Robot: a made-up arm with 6 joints. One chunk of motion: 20 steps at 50 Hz.
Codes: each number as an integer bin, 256 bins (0 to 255) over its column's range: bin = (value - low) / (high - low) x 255, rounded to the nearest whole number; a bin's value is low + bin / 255 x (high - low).
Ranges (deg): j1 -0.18..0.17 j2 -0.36..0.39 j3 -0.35..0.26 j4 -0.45..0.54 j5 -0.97..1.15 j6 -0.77..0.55
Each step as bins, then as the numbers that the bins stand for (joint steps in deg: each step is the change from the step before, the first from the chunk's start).
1 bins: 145 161 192 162 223 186
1 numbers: 0.019 0.114 0.109 0.179 0.884 0.193
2 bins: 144 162 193 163 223 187
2 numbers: 0.018 0.116 0.112 0.183 0.884 0.198
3 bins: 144 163 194 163 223 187
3 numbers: 0.018 0.119 0.114 0.183 0.884 0.198
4 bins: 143 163 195 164 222 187
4 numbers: 0.016 0.119 0.116 0.187 0.876 0.198
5 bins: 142 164 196 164 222 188
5 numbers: 0.015 0.122 0.119 0.187 0.876 0.203
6 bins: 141 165 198 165 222 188
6 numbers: 0.014 0.125 0.124 0.191 0.876 0.203
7 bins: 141 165 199 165 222 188
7 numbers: 0.014 0.125 0.126 0.191 0.876 0.203
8 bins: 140 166 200 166 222 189
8 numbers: 0.012 0.128 0.128 0.194 0.876 0.208
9 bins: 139 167 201 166 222 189
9 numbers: 0.011 0.131 0.131 0.194 0.876 0.208
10 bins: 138 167 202 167 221 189
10 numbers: 0.009 0.131 0.133 0.198 0.867 0.208
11 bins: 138 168 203 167 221 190
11 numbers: 0.009 0.134 0.136 0.198 0.867 0.214
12 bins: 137 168 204 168 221 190
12 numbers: 0.008 0.134 0.138 0.202 0.867 0.214
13 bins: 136 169 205 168 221 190
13 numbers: 0.007 0.137 0.140 0.202 0.867 0.214
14 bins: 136 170 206 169 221 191
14 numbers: 0.007 0.140 0.143 0.206 0.867 0.219
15 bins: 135 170 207 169 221 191
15 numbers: 0.005 0.140 0.145 0.206 0.867 0.219
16 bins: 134 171 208 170 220 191
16 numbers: 0.004 0.143 0.148 0.210 0.859 0.219
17 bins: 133 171 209 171 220 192
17 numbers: 0.003 0.143 0.150 0.214 0.859 0.224
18 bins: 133 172 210 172 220 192
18 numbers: 0.003 0.146 0.152 0.218 0.859 0.224
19 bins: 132 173 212 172 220 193
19 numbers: 0.001 0.149 0.157 0.218 0.859 0.229
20 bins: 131 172 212 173 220 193
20 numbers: 0.000 0.146 0.157 0.222 0.859 0.229
